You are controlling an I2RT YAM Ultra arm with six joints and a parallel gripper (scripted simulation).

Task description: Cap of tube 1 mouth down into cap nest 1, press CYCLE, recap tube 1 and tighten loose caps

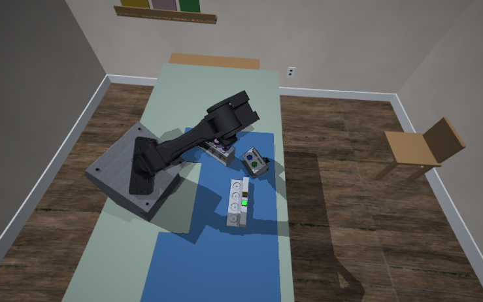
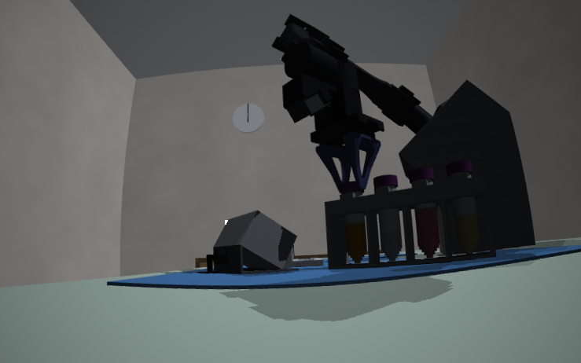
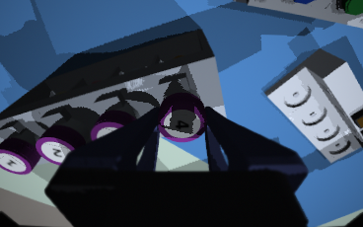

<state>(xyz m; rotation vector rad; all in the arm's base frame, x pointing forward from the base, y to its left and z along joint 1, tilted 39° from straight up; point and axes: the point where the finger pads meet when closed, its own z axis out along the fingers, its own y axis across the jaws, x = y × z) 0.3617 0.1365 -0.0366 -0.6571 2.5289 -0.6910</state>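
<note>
Now: the green ready key 12 cm ahead of my hand, 10 cm to the right of it and 5 cm below it. From my hand the other things lie so: key desk (13 cm ahead, 8 cm to the right, 6 cm below); threaded neck of tube 1 (10 cm behind, 12 cm to the left); blue cycle key (11 cm ahead, 5 cm to the right, 5 cm below).
</note>
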